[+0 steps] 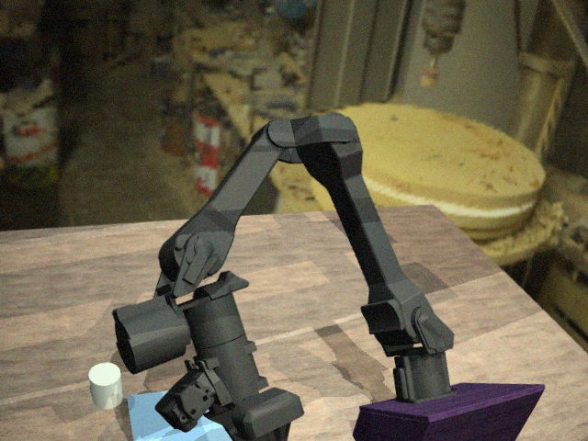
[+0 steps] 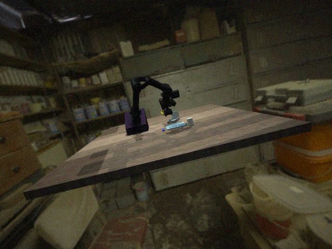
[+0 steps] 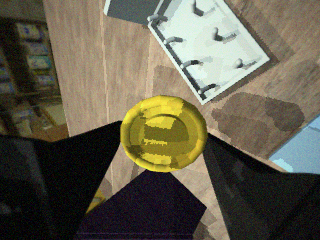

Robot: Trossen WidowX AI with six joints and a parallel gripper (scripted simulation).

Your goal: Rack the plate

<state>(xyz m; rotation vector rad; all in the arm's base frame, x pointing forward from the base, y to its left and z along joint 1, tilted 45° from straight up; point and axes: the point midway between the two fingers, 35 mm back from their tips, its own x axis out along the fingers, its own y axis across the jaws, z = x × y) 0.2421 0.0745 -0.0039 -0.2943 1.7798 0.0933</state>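
My gripper tip is now 70 mm above the grey dish rack, 60 mm short of it and 50 mm to the right of it. From my gripper tip the other things lie so: blue spoon (200 mm to the right, 90 mm below, 20 mm behind); yellow plate (10 mm above); pale cup (210 mm to the right, 180 mm ahead, 70 mm below).
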